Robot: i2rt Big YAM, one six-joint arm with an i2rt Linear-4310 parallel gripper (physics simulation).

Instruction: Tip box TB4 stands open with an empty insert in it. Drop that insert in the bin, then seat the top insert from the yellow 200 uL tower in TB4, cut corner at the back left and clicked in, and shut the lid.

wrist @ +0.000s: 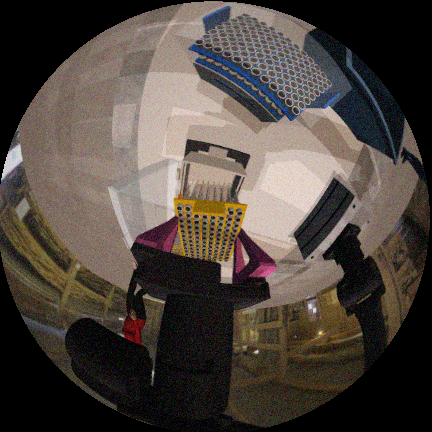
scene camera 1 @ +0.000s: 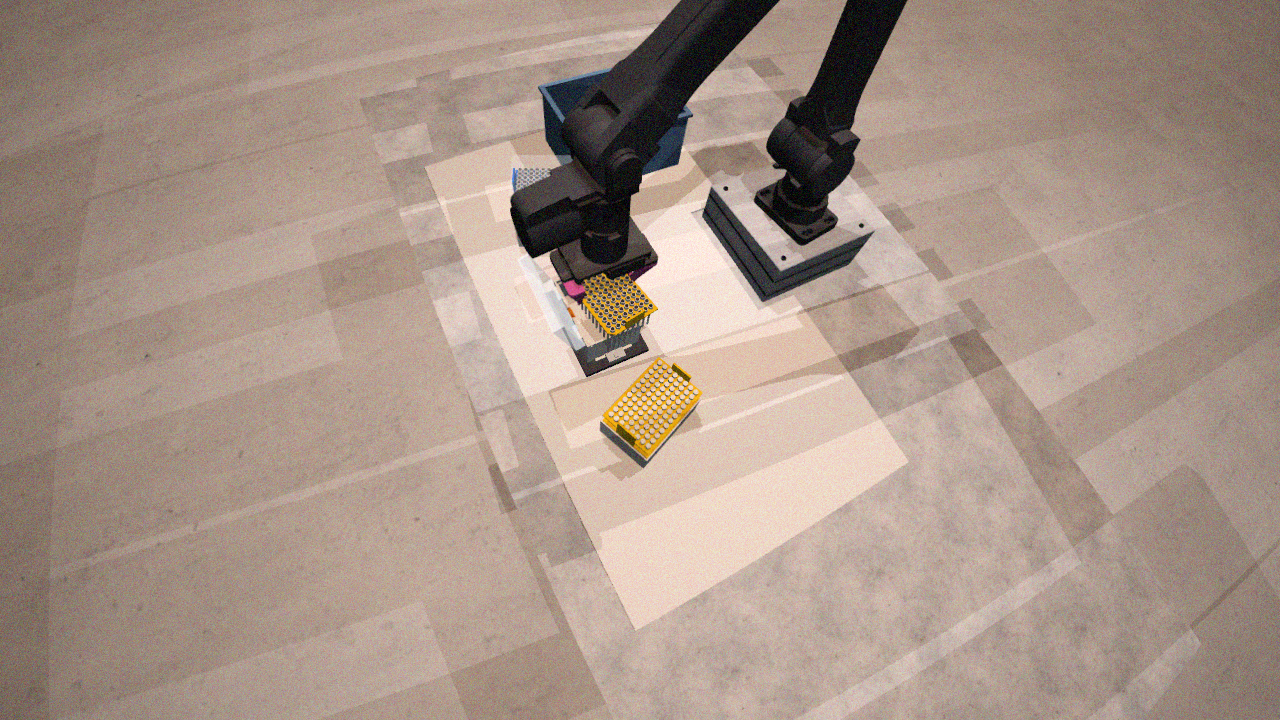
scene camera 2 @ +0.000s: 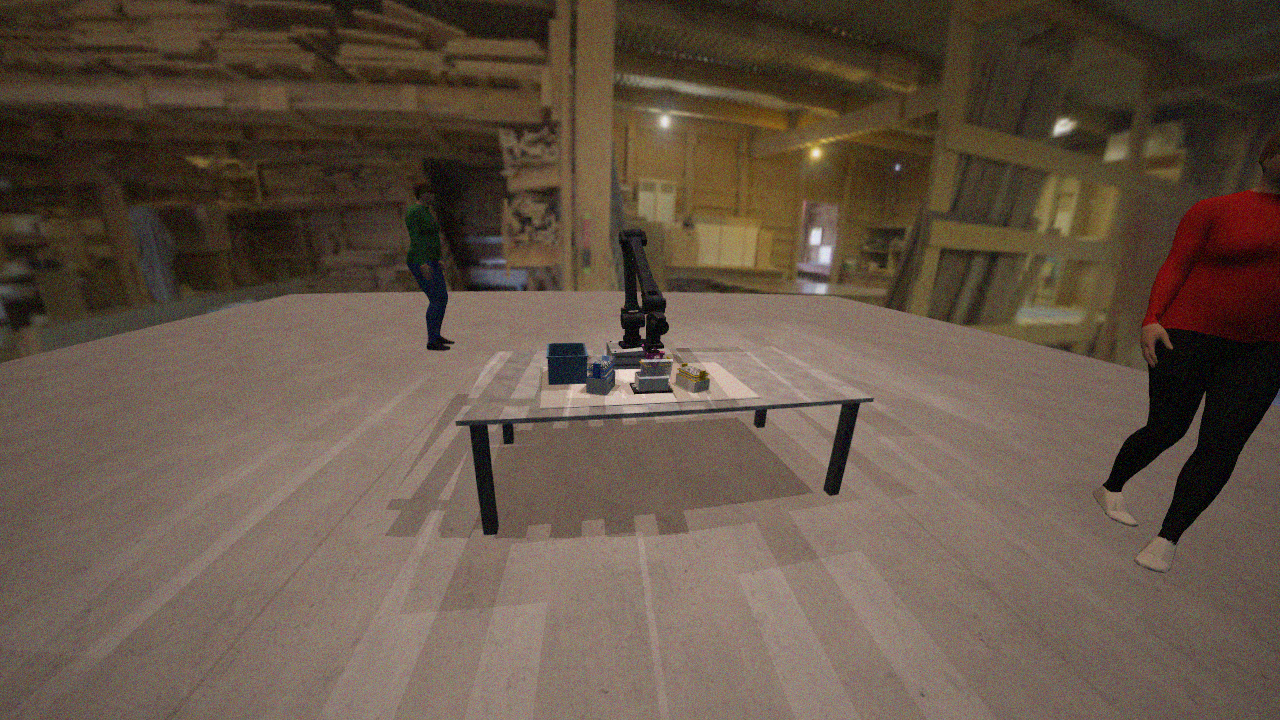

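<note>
My gripper [scene camera 1: 608, 279] [wrist: 208, 222] is shut on a yellow insert [scene camera 1: 617, 306] [wrist: 211, 231], with tips hanging below it. The insert is over the open tip box TB4 [scene camera 1: 610, 356] [scene camera 2: 651, 382] [wrist: 212, 161]; its tips reach down toward or into the box, and it is not seated. I cannot make out its cut corner. No insert shows in the visible part of the box's interior. The clear lid [scene camera 1: 547, 297] [scene camera 2: 655, 367] [wrist: 142, 195] stands open at one side. The yellow tower [scene camera 1: 653, 407] [scene camera 2: 691, 380] stands near the box. The blue bin [scene camera 1: 553, 123] [scene camera 2: 566, 365] [wrist: 376, 102] is partly hidden by the arm in scene camera 1.
A blue tip tower [scene camera 1: 531, 177] [scene camera 2: 600, 379] [wrist: 262, 60] stands between TB4 and the bin. The arm's base block [scene camera 1: 776, 255] [wrist: 325, 217] is across the mat from TB4. Two people, one in green [scene camera 2: 425, 234] and one in red [scene camera 2: 1208, 277], stand away from the table.
</note>
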